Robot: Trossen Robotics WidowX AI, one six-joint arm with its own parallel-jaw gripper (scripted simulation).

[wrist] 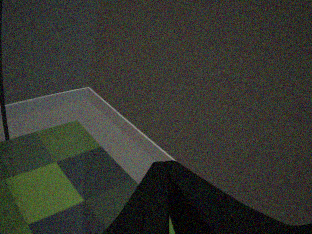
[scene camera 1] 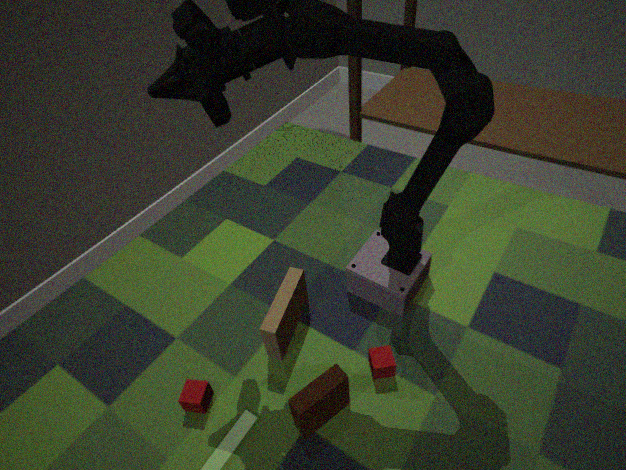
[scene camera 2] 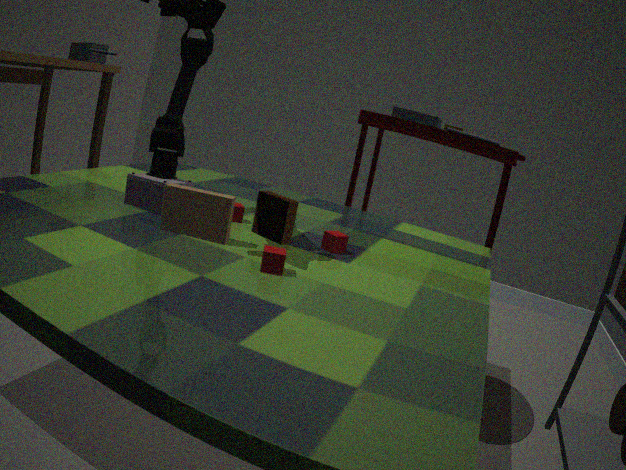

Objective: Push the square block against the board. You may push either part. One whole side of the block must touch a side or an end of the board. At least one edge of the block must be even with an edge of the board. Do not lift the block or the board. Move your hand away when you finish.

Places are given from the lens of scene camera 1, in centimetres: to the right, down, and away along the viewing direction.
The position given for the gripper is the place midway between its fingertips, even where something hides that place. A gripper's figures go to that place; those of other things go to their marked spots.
gripper (scene camera 1: 149, 93): -24, -21, 61
tan board (scene camera 1: 278, 327): -6, 17, 74
dark brown square block (scene camera 1: 319, 401): 1, 26, 64
